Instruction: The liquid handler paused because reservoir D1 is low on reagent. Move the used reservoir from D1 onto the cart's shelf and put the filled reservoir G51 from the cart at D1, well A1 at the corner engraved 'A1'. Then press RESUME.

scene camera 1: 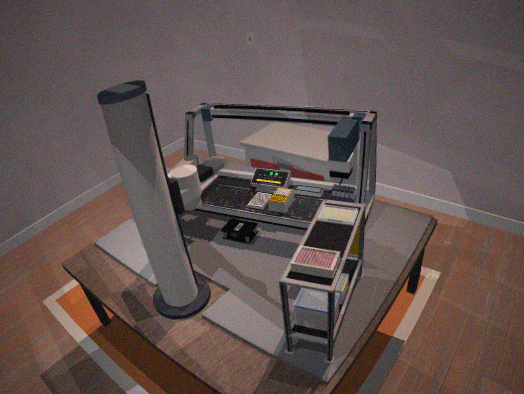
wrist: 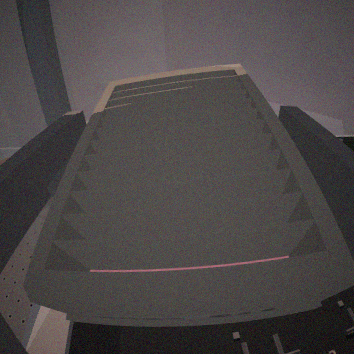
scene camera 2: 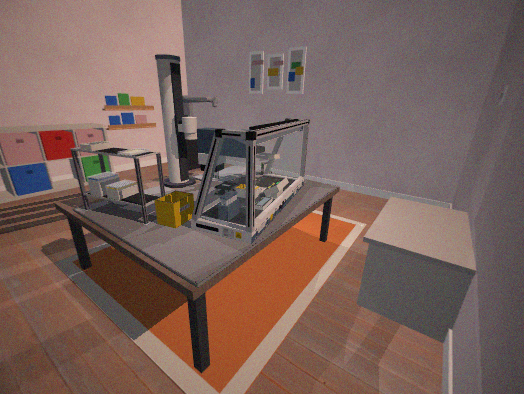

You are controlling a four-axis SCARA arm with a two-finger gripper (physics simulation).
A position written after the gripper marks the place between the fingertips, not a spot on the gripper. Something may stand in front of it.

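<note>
The wrist view shows the gripper [wrist: 179, 122], while scene camera 2 shows a yellow bin [scene camera 2: 174, 209].
</note>
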